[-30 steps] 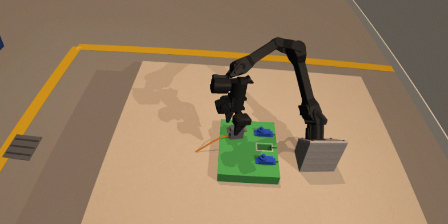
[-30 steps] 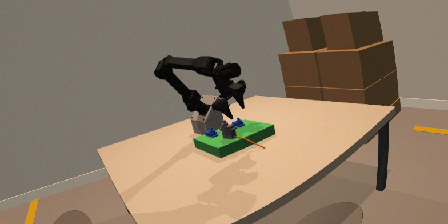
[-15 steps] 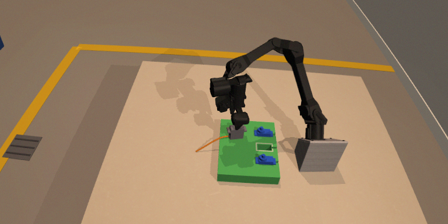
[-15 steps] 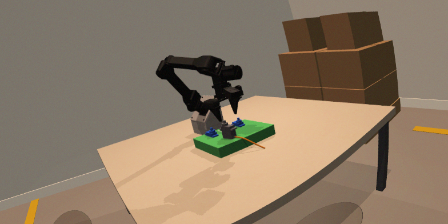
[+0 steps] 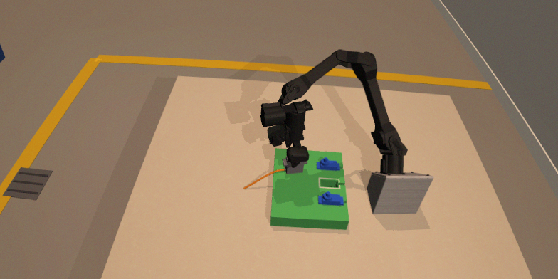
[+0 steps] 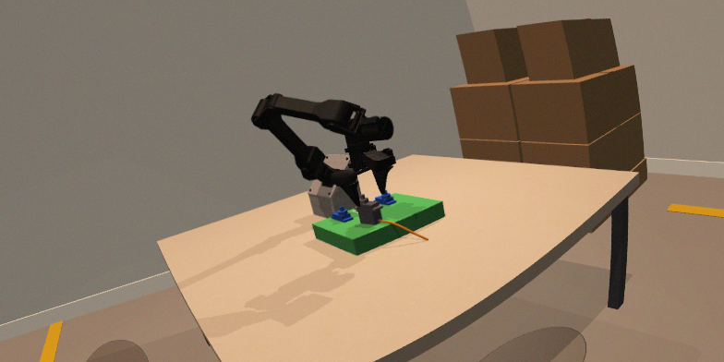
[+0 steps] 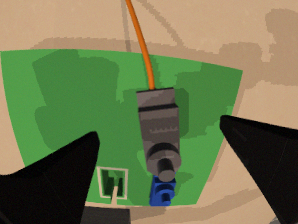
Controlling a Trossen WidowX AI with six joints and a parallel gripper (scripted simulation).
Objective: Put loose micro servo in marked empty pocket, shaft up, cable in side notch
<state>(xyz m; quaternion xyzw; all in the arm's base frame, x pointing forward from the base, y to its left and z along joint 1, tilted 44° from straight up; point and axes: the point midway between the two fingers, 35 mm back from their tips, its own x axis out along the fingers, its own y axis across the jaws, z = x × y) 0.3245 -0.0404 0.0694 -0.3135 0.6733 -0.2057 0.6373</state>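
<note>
Right now my gripper tip is 90 mm above the green deck, 50 mm to the right of it and 20 mm past it.
</note>
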